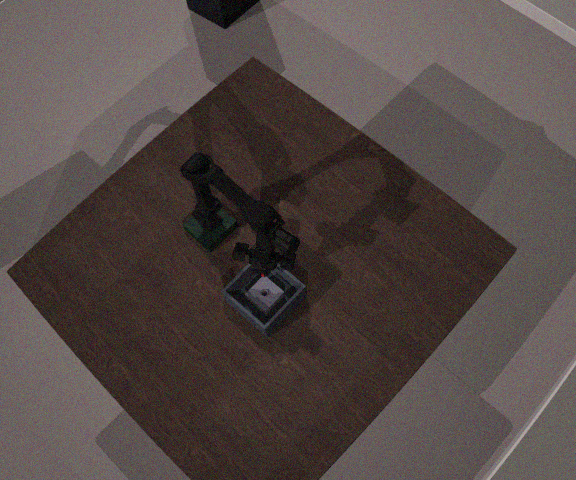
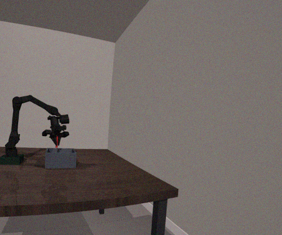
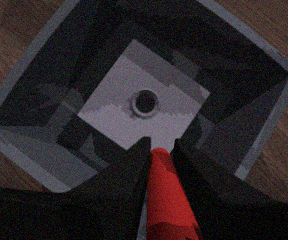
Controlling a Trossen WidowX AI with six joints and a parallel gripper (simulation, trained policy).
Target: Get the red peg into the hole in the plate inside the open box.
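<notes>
The light plate lies 2 cm ahead of my gripper tip, 2 cm to the right of it and 8 cm below it. The rest, counted from my gripper tip: grey box: 2 cm ahead, 2 cm to the right, 10 cm below; red peg: 1 cm behind, 1 cm to the left, 2 cm above.
</notes>
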